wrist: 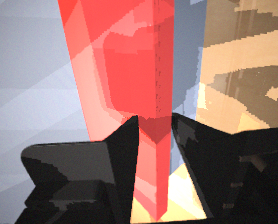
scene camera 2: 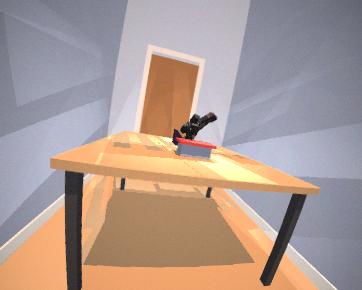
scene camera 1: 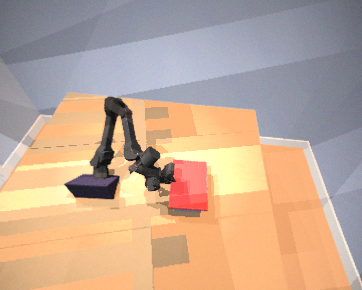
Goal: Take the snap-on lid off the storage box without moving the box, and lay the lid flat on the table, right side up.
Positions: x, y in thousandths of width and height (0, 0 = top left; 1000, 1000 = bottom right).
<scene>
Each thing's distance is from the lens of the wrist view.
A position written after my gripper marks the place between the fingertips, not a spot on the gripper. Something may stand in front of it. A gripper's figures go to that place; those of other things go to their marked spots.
my gripper (wrist: 556, 533): 0.12 m
lid (wrist: 444, 288): 0.11 m
</scene>
